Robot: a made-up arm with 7 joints. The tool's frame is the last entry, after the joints.
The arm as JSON. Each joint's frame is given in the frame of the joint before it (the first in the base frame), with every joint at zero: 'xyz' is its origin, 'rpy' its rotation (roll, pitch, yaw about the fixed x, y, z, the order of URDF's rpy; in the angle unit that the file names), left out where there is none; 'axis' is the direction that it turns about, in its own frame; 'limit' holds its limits. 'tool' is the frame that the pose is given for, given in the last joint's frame.
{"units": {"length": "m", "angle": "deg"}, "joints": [
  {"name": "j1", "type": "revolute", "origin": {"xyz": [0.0, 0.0, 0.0]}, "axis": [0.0, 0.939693, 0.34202], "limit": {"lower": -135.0, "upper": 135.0}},
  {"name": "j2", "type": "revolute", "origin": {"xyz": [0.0, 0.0, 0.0]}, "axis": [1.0, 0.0, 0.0], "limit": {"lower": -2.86, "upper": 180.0}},
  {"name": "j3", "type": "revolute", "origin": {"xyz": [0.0, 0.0, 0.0]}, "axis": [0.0, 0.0, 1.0], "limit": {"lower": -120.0, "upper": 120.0}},
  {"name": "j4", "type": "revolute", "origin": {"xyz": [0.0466, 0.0, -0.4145]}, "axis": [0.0, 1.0, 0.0], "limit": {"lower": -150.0, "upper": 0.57}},
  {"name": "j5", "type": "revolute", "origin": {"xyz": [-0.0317, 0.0, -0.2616]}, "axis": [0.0, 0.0, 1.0], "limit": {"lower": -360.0, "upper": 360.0}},
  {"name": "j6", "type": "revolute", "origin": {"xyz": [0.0, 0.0, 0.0]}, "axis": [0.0, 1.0, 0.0], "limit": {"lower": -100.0, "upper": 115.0}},
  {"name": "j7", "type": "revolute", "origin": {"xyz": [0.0, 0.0, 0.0]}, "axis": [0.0, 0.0, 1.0], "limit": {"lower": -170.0, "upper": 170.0}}
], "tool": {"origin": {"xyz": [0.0, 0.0, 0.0]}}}
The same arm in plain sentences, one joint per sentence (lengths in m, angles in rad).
The arm has seven revolute joints in a row. What follows holds with every joint at zero, and every direction is one of the base frame's.
The first joint lies at the same point as the base frame's origin and rotates about the direction (0, 0.9397, 0.342), from -2.3562 to 2.3562 rad.
The second joint lies at the same point as the first joint and rotates about +x, from -0.0499 to 3.1416 rad.
The third joint lies at the same point as the second joint and rotates about +z, from -2.0944 to 2.0944 rad.
The fourth joint lies 0.0466 m along +x and 0.4145 m along -z from the third joint and rotates about +y, from -2.618 to 0.0099 rad.
The fifth joint lies 0.0317 m along -x and 0.2616 m along -z from the fourth joint and rotates about +z, from -6.2832 to 6.2832 rad.
The sixth joint lies at the same point as the fifth joint and rotates about +y, from -1.7453 to 2.0071 rad.
The seventh joint lies at the same point as the sixth joint and rotates about +z, from -2.9671 to 2.9671 rad.
The tool frame, which is the frame that the pose is given for, lies at the same point as the seventh joint; its axes are parallel to the base frame's.

